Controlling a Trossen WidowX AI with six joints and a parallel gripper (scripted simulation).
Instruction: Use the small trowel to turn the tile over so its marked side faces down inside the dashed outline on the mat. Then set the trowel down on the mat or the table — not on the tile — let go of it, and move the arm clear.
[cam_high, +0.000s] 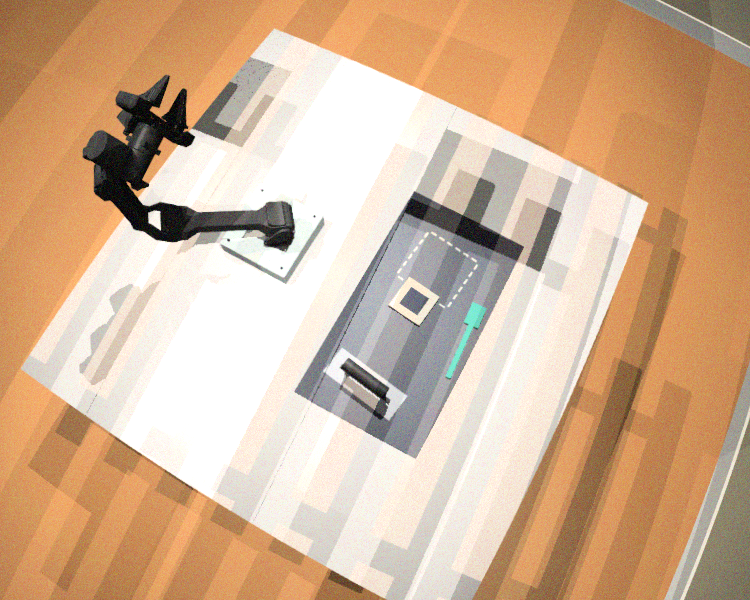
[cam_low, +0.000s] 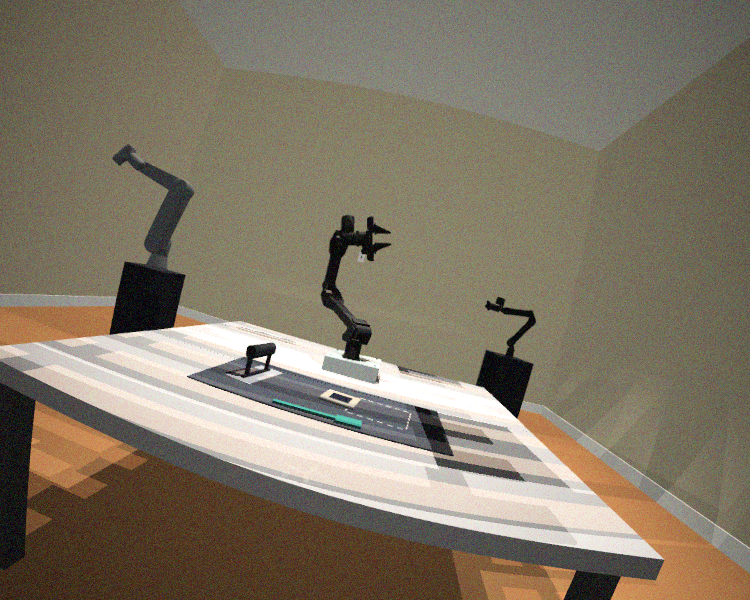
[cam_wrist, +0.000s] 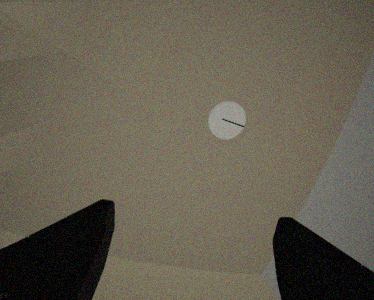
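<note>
The black-handled tool is 50 cm ahead of my gripper tip, 30 cm to the right of it and 52 cm below it. Round my gripper tip: cream tile: 56 cm ahead, 7 cm to the right, 55 cm below; then dark mat: 58 cm ahead, 10 cm to the right, 58 cm below; then teal trowel: 72 cm ahead, 10 cm to the right, 55 cm below.
</note>
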